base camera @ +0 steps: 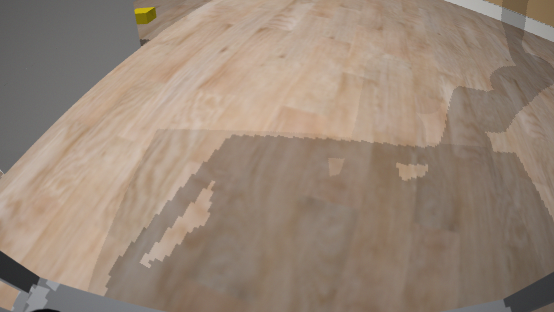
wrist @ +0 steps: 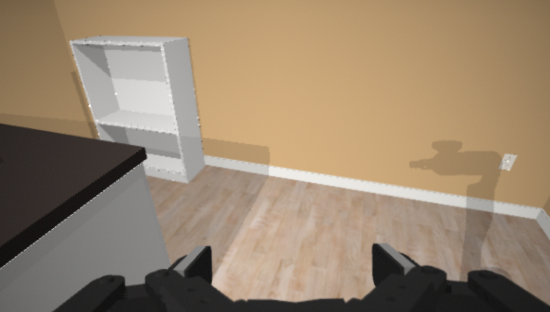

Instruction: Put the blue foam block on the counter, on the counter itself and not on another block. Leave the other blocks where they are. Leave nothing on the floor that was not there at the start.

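Places are measured from the arm's base along level axes (x ahead, y left, z up), in centimetres.
Where they show: gripper, between the fingertips: (wrist: 291, 263).
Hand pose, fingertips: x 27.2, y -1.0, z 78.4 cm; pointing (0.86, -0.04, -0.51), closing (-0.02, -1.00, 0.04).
Observation:
After its pixels a point has its place.
My gripper (wrist: 291, 263) {x 27.2, y -1.0, z 78.4 cm} is open, its two fingers wide apart at the bottom of the wrist view, with floor showing between them. A counter (wrist: 65, 175) {x 76.4, y 53.8, z 51.3 cm} with a dark top and a pale side stands at the left in the wrist view; part of its top shows. The blue foam block does not show in either view. A yellow block (base camera: 145, 16) {x 104.9, y 48.6, z -36.6 cm} lies on the floor at the upper left in the base camera view, beside a grey vertical surface.
A white shelf unit (wrist: 184, 105) {x 213.7, y 65.1, z 21.4 cm} stands against the tan wall (wrist: 325, 90) {x 203.2, y -34.7, z 35.3 cm}, behind the counter. A grey panel (base camera: 60, 65) {x 58.1, y 49.4, z -28.8 cm} fills the upper left of the base camera view. A white baseboard (wrist: 350, 185) {x 194.4, y -58.8, z -36.4 cm} runs along the wall. Shadows of the robot fall on floor and wall.

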